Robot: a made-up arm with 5 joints. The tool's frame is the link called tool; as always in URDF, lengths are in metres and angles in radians.
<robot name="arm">
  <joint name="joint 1" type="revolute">
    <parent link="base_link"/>
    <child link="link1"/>
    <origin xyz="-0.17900 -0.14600 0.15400" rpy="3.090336 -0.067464 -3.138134"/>
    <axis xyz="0 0 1"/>
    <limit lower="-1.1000" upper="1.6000"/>
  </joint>
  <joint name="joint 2" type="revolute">
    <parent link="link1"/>
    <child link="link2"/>
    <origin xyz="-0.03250 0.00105 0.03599" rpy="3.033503 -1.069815 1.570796"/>
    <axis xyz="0 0 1"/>
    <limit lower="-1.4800" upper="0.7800"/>
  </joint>
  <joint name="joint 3" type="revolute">
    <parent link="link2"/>
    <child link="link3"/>
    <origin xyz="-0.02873 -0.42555 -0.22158" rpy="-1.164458 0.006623 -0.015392"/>
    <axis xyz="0 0 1"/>
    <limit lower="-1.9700" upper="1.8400"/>
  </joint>
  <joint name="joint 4" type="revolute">
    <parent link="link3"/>
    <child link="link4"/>
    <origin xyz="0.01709 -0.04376 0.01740" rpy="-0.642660 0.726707 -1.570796"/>
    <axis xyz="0 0 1"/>
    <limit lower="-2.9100" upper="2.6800"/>
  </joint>
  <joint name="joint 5" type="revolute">
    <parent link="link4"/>
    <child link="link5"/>
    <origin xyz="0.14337 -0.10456 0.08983" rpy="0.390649 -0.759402 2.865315"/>
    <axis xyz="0 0 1"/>
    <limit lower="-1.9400" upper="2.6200"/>
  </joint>
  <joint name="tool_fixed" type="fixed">
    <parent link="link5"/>
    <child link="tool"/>
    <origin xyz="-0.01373 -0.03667 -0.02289" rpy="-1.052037 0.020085 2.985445"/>
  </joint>
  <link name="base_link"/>
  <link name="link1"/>
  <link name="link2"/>
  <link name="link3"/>
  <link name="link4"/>
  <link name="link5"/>
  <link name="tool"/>
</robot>
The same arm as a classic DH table. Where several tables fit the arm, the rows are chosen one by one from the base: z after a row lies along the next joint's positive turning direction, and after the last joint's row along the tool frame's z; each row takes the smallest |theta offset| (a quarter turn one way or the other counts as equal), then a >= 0, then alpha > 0; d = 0 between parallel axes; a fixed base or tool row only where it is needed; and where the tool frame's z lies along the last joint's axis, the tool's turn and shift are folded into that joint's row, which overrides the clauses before.
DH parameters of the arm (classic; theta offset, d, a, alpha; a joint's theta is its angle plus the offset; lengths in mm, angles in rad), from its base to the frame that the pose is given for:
base (fixed): 0.9237 799.5 -224.4 -3.0569
joint 1: 0.7989 682.2 32.4 2.0686
joint 2: 1.4936 -41.6 -21 -1.1645
joint 3: 0.8522 -477.6 -21.4 0.9295
joint 4: -0.3304 41.4 -138.2 0.8358
joint 5: 1.0217 105.2 -7.4 1.0522
tool (fixed): -3.1185 44.3 0 0
Joint limits (rad, base to tool): -1.1..1.6 -1.48..0.78 -1.97..1.84 -2.91..2.68 -1.94..2.62

